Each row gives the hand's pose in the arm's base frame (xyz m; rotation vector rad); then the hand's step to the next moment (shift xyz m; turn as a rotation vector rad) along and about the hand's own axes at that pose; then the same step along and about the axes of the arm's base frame.
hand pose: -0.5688 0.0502 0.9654 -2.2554 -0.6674 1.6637
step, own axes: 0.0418 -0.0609 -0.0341 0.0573 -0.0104 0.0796
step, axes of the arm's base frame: 0.0297 0.0756 0.0042 -0.0640 0.0330 -0.0674
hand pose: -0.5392 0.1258 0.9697 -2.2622 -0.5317 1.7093
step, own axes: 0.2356 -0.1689 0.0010 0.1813 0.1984 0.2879
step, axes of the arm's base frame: 0.0336 0.2545 -0.1347 -0.2061 -0.1043 -0.3190
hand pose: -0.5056 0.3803 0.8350 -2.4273 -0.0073 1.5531
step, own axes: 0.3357 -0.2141 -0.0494 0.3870 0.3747 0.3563
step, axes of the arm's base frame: 0.2168 0.2443 -0.2330 -0.2027 -0.2307 -0.5682
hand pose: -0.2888 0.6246 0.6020 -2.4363 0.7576 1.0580
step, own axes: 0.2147 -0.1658 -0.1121 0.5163 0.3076 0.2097
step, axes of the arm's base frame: 0.2853 0.0009 -0.0688 -0.0073 -0.2977 -0.5626
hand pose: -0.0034 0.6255 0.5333 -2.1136 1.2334 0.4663
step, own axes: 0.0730 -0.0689 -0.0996 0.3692 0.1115 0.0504
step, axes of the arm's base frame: 0.0946 -0.0900 0.0542 0.0874 -0.2420 -0.2916
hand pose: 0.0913 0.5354 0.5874 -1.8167 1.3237 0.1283
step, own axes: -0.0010 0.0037 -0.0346 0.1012 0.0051 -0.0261
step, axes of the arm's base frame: -0.0167 -0.0231 0.0200 0.0295 -0.0919 -0.0405
